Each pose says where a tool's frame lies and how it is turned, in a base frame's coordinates. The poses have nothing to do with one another.
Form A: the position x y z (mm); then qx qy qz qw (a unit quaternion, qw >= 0).
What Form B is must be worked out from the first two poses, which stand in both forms.
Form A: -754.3 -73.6 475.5 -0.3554 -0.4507 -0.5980 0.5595
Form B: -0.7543 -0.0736 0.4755 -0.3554 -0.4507 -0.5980 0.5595
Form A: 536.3 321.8 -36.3 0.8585 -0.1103 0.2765 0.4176
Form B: 0.5363 0.3218 -0.0363 0.8585 -0.1103 0.2765 0.4176
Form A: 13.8 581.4 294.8 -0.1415 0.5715 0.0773 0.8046
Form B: 0.0138 0.5814 0.2948 -0.1415 0.5715 0.0773 0.8046
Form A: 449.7 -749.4 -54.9 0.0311 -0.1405 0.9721 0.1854
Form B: 0.4497 -0.7494 -0.0549 0.0311 -0.1405 0.9721 0.1854
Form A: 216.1 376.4 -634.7 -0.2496 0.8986 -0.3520 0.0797
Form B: 0.2161 0.3764 -0.6347 -0.2496 0.8986 -0.3520 0.0797
